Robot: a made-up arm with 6 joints. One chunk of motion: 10 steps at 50 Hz.
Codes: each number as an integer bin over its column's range. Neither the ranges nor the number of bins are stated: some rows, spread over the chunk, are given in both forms.
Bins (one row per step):
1: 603 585 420 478 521 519
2: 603 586 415 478 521 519
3: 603 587 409 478 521 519
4: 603 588 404 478 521 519
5: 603 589 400 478 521 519
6: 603 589 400 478 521 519
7: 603 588 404 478 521 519
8: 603 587 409 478 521 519
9: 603 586 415 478 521 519
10: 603 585 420 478 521 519
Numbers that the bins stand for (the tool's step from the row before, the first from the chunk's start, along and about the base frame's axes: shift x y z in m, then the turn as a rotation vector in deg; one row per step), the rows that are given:
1: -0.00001 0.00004 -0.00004 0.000 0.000 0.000
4: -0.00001 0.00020 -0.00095 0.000 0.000 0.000
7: -0.00001 0.00020 -0.00095 0.000 0.000 0.000
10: -0.00001 0.00004 -0.00004 0.000 0.000 0.000
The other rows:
2: -0.00001 0.00009 -0.00032 0.000 0.000 0.000
3: -0.00001 0.00014 -0.00066 0.000 0.000 0.000
5: -0.00001 0.00025 -0.00118 0.000 0.000 0.000
6: -0.00001 0.00025 -0.00118 0.000 0.000 0.000
8: -0.00001 0.00014 -0.00066 0.000 0.000 0.000
9: -0.00001 0.00009 -0.00032 0.000 0.000 0.000

